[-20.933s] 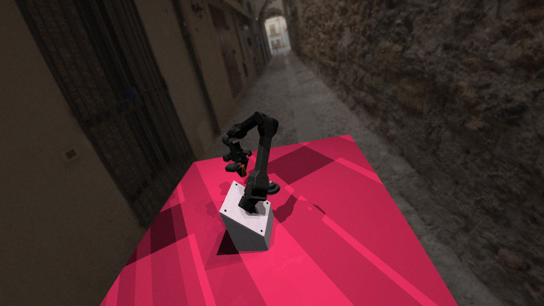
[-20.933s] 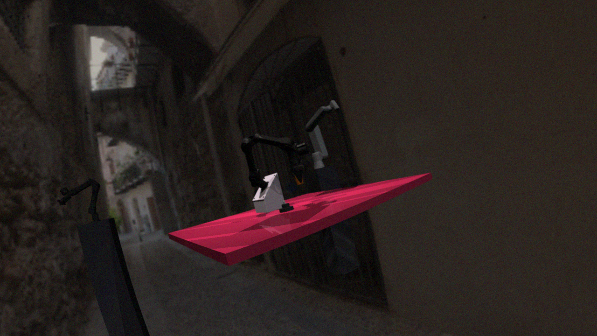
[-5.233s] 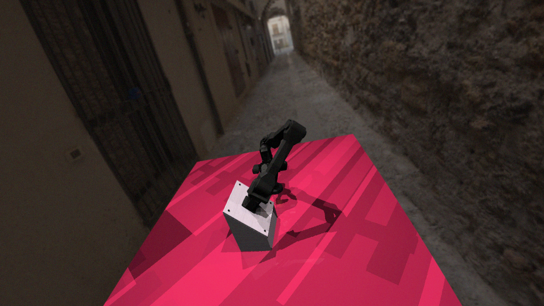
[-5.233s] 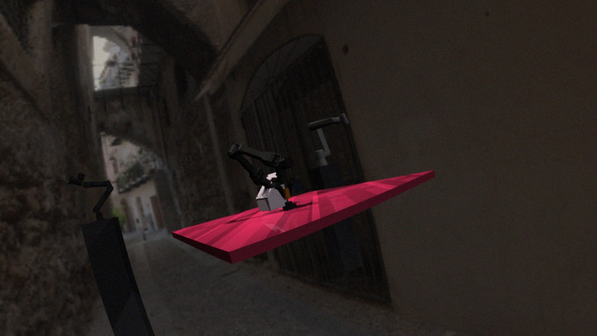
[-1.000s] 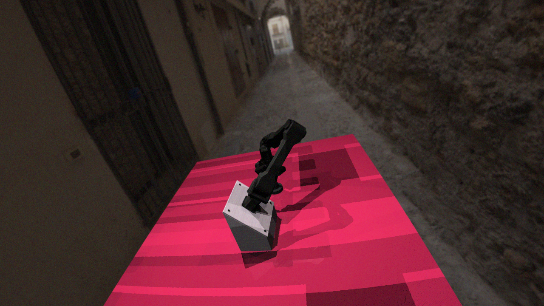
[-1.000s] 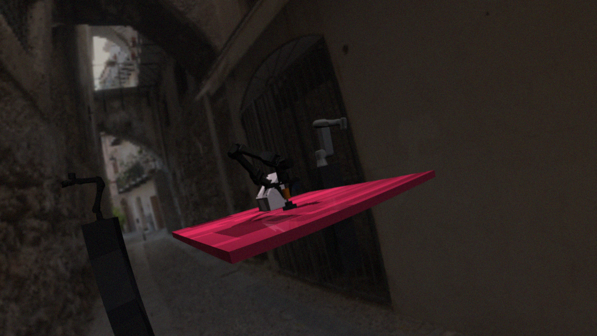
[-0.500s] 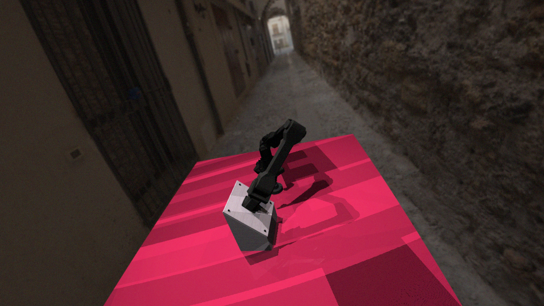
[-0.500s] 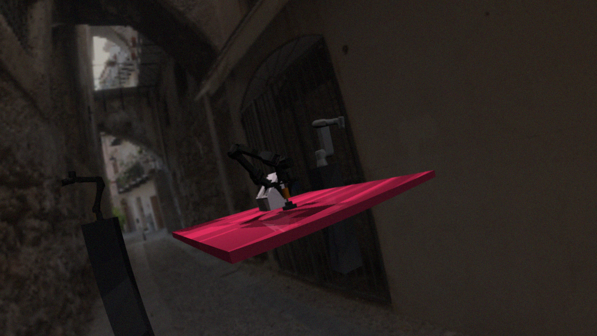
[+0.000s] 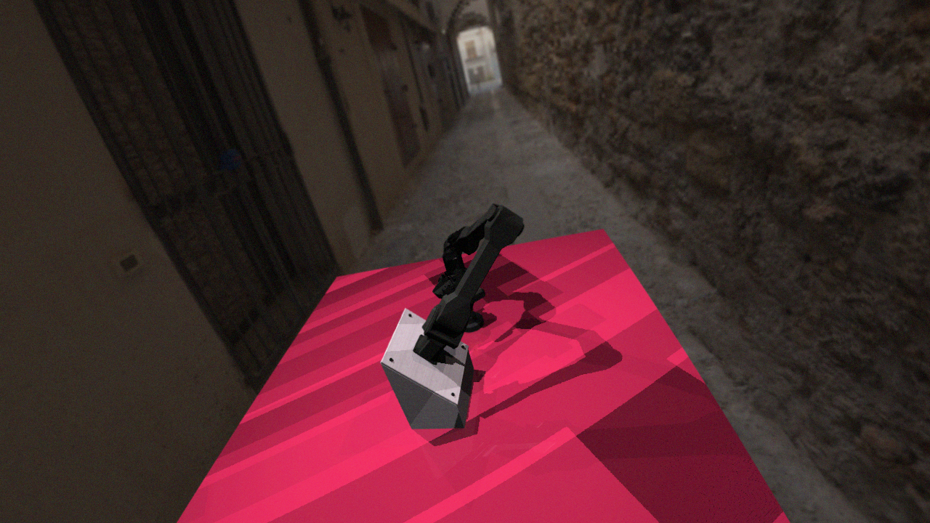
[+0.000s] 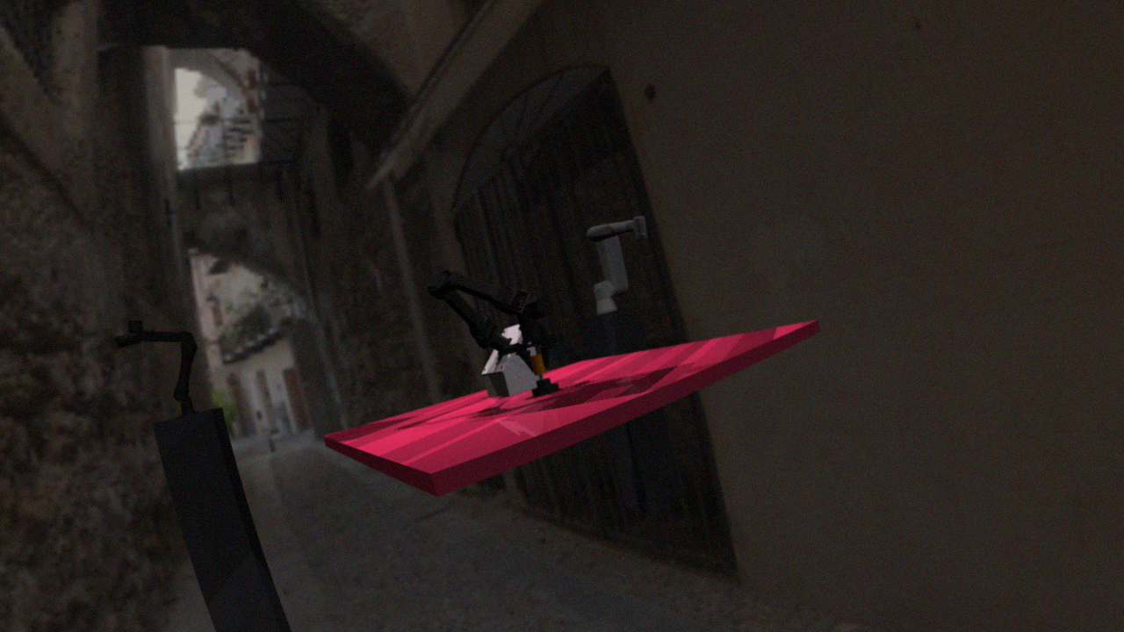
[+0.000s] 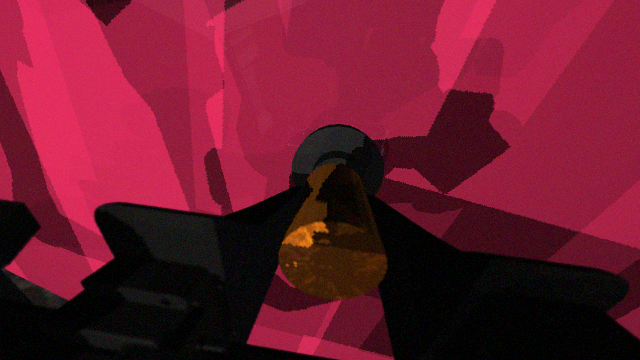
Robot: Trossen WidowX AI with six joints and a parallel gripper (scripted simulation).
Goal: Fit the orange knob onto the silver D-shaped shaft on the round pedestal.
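Right now the orange knob is 3 cm above my gripper tip. From my gripper tip the other things lie so: dark round pedestal (4 cm below).
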